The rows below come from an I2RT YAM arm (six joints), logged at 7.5 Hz.
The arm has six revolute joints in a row. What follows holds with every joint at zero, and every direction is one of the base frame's.
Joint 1 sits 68 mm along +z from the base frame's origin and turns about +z.
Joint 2 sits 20 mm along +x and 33.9 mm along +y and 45.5 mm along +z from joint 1 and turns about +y.
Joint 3 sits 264 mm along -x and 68.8 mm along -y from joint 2 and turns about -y.
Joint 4 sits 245 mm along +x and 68.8 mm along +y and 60 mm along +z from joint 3 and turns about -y.
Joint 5 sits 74 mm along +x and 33.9 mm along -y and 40.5 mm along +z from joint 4 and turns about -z.
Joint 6 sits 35.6 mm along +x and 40.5 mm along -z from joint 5 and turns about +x.
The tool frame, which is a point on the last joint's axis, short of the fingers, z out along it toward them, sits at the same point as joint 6; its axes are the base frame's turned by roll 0, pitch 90 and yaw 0 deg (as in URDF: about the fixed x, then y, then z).
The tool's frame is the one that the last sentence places.
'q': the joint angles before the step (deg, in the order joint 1, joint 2, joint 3, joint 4, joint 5, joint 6). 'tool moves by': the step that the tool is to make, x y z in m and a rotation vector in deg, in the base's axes. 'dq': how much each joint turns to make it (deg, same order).
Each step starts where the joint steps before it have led.
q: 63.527 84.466 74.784 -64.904 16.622 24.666
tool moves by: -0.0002 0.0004 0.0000 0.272 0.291 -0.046
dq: 0.031 0.030 0.033 0.059 -0.347 0.184
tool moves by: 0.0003 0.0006 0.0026 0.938 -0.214 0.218
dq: -0.036 -0.210 0.298 0.480 -0.287 -0.189
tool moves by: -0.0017 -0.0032 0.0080 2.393 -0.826 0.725
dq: -0.049 -1.698 -0.003 0.994 -0.550 -0.661
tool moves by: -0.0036 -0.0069 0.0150 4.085 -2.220 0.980
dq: 0.003 -3.187 0.004 1.722 -0.209 -1.003
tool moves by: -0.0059 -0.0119 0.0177 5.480 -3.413 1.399
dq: -0.024 -4.768 -0.902 2.980 -0.120 -1.597
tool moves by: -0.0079 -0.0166 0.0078 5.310 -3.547 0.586
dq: -0.041 -6.000 -3.782 4.382 0.307 -1.002
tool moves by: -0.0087 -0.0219 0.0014 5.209 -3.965 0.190
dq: -0.478 -7.401 -5.655 5.051 0.460 -1.331
